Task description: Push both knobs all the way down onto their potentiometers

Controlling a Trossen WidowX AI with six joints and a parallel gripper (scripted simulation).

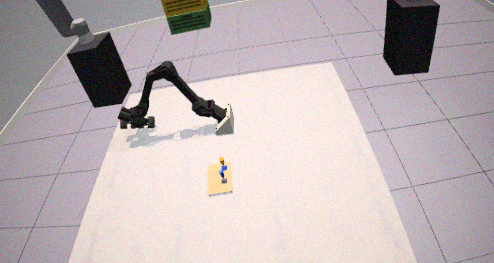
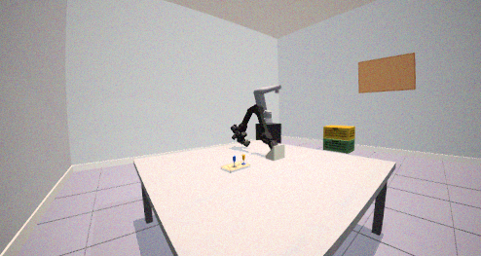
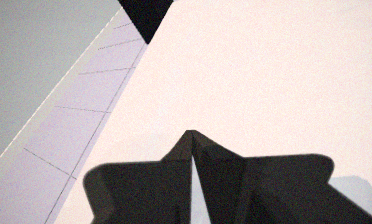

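Right now my gripper tip is 53 cm to the right of the orange knob, 37 cm short of it and 5 cm below it. The rest, counted from my gripper tip: blue knob: 54 cm to the left, 44 cm ahead, 5 cm above.
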